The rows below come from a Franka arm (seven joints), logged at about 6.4 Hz.
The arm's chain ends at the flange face. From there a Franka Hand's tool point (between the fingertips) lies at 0.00 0.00 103.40 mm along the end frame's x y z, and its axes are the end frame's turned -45 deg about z.
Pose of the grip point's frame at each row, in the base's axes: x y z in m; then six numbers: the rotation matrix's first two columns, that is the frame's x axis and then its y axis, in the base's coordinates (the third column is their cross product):
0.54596 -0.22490 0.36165 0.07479 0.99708 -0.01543 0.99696 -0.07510 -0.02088
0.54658 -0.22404 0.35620 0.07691 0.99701 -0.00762 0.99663 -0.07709 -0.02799
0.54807 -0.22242 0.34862 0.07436 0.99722 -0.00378 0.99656 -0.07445 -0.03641
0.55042 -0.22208 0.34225 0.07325 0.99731 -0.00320 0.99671 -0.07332 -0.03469
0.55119 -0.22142 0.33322 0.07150 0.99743 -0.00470 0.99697 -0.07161 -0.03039
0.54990 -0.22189 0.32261 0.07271 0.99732 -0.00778 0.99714 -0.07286 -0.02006
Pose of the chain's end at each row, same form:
0.54823 -0.22347 0.46502 0.75784 0.65194 -0.02568 0.65207 -0.75815 -0.00385
0.54953 -0.22348 0.45956 0.75911 0.65048 -0.02518 0.65034 -0.75950 -0.01440
0.55185 -0.22231 0.45195 0.75725 0.65250 -0.02842 0.65209 -0.75779 -0.02307
0.55402 -0.22201 0.44559 0.75658 0.65336 -0.02679 0.65298 -0.75705 -0.02227
0.55436 -0.22116 0.43657 0.75552 0.65465 -0.02481 0.65441 -0.75593 -0.01817
0.55203 -0.22124 0.42599 0.75650 0.65369 -0.01969 0.65367 -0.75673 -0.00868

